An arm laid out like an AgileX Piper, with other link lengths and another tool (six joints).
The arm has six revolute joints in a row. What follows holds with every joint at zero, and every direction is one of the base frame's.
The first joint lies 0.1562 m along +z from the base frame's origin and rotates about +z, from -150 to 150 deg.
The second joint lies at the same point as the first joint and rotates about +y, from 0 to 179.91 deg.
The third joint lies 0.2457 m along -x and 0.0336 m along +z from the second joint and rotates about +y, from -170 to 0 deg.
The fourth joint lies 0.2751 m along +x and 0.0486 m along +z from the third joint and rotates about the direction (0.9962, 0, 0.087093), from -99.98 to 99.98 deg.
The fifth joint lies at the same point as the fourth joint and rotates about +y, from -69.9 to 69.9 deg.
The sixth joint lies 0.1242 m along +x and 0.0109 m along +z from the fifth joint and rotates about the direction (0.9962, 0, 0.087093), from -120 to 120 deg.
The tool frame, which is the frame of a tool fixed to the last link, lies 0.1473 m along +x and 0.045 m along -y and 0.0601 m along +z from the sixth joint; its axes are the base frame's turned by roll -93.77, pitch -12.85 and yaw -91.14 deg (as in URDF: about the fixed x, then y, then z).
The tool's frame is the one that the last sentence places.
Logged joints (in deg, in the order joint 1, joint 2, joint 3, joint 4, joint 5, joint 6), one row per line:
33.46, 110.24, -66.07, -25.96, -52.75, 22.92
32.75, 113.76, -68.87, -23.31, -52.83, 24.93
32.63, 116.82, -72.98, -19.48, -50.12, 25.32
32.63, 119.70, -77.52, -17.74, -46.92, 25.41
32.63, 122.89, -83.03, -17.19, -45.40, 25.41
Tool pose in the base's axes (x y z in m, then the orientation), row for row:
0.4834, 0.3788, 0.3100, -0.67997, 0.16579, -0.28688, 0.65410
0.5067, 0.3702, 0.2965, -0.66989, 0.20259, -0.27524, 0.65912
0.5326, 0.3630, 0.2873, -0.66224, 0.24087, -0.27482, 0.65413
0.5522, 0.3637, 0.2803, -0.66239, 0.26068, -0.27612, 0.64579
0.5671, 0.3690, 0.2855, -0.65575, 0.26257, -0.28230, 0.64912
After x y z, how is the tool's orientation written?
As a quaternion, x y z w.
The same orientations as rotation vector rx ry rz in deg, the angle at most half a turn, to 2 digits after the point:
-88.36, 21.54, -37.28
-86.88, 26.27, -35.70
-86.06, 31.30, -35.71
-86.36, 33.99, -36.00
-85.39, 34.19, -36.76

